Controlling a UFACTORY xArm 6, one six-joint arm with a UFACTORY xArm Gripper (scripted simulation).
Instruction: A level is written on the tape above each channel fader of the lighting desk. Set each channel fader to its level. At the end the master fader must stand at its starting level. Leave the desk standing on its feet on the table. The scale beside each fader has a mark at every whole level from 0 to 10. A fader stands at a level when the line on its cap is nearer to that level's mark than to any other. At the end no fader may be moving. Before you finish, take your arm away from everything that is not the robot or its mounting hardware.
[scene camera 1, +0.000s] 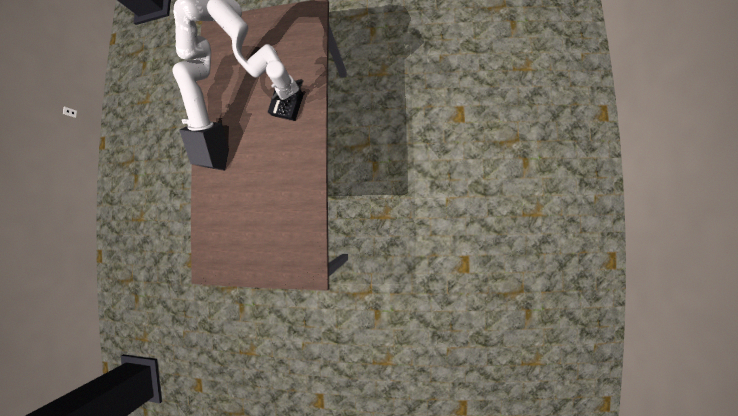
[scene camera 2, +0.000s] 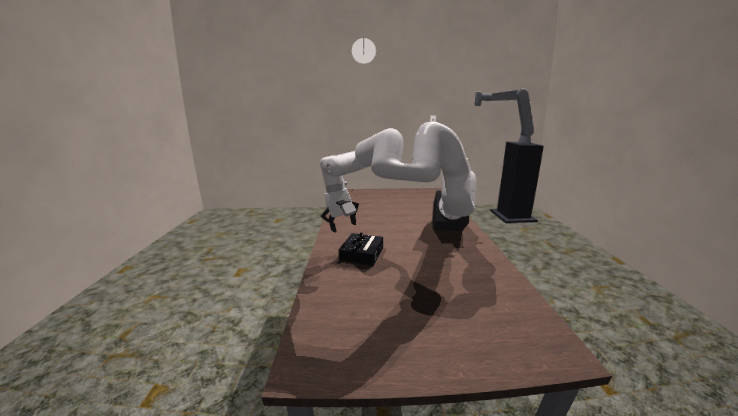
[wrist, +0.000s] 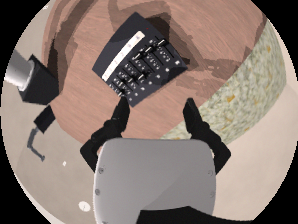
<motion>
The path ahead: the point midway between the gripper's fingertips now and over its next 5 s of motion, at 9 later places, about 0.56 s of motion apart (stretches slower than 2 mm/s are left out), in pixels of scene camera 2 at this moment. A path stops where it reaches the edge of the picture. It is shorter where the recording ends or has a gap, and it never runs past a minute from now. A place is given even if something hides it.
My gripper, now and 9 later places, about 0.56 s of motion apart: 344, 228; 344, 228; 346, 225; 353, 218; 360, 215; 363, 217; 368, 229; 368, 231; 368, 232; 368, 234
</motion>
